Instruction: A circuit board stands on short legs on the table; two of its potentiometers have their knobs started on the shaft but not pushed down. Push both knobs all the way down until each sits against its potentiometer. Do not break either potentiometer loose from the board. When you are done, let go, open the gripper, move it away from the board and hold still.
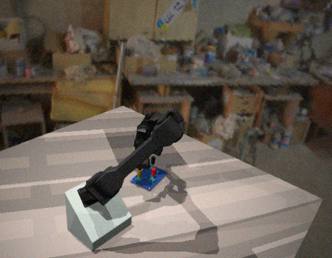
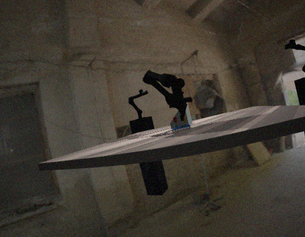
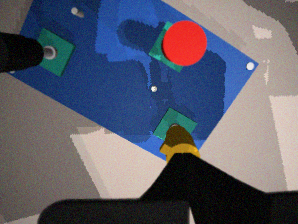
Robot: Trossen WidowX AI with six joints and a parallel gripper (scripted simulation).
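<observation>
Right now my gripper tip is 10 mm above the yellow knob. From my gripper tip the other things lie so: black knob (100 mm ahead, 20 mm to the left).
</observation>
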